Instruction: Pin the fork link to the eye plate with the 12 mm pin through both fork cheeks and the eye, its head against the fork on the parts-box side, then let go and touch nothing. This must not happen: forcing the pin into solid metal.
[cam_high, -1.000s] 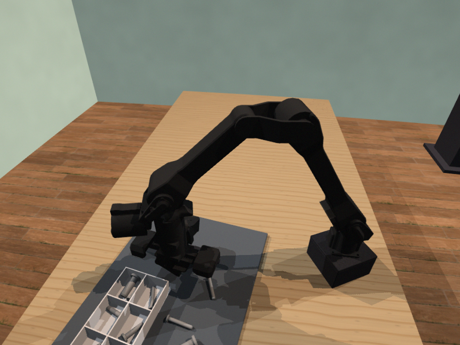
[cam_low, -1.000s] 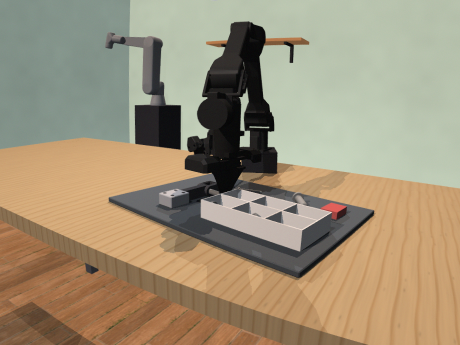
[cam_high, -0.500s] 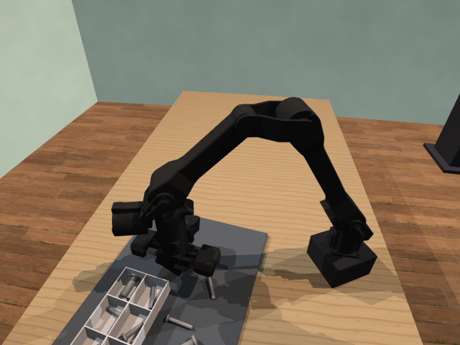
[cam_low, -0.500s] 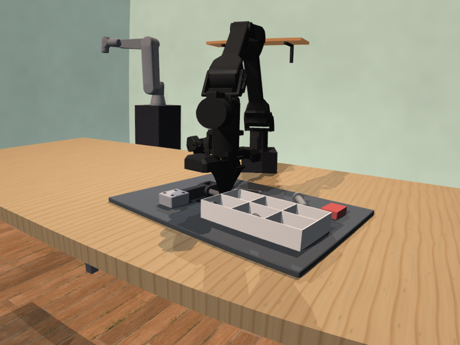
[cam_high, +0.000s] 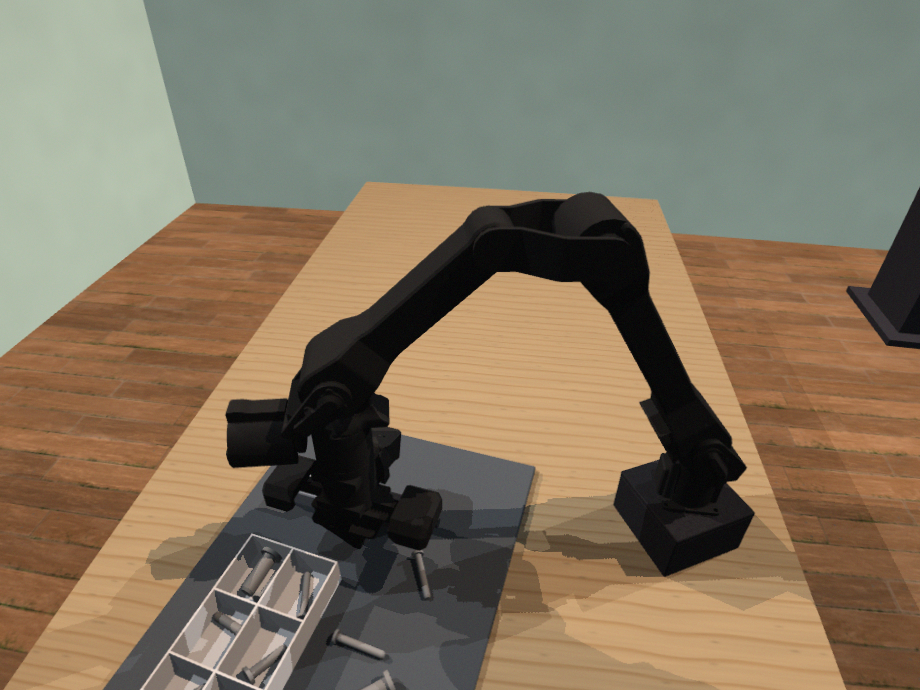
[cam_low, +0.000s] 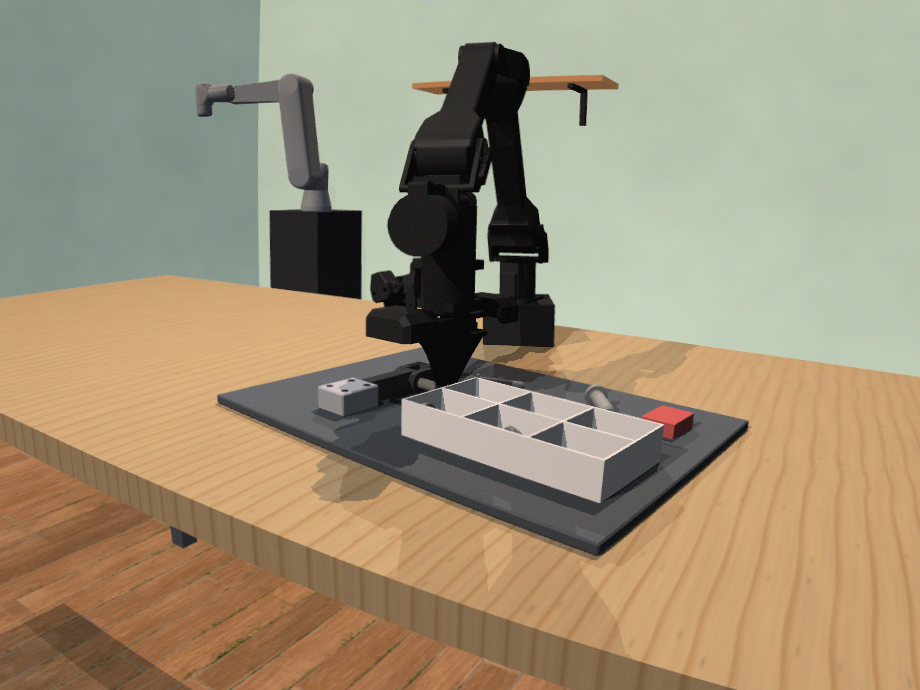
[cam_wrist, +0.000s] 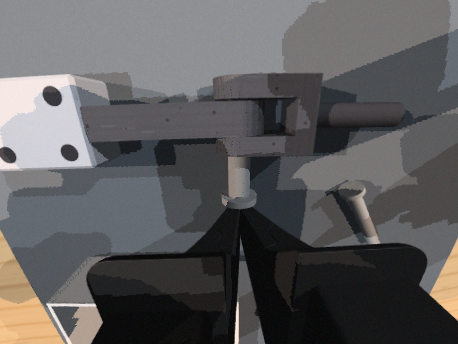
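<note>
Now: the dark bar 50 mm to the right of my hand, 30 mm below it and 10 mm ahead of it. From my hand the other things lie so: grey mounting block (80 mm ahead, 70 mm to the right, 20 mm below); dark mat (50 mm to the left, 50 mm below, 10 mm ahead); thick pin (30 mm to the right, 30 mm below).
</note>
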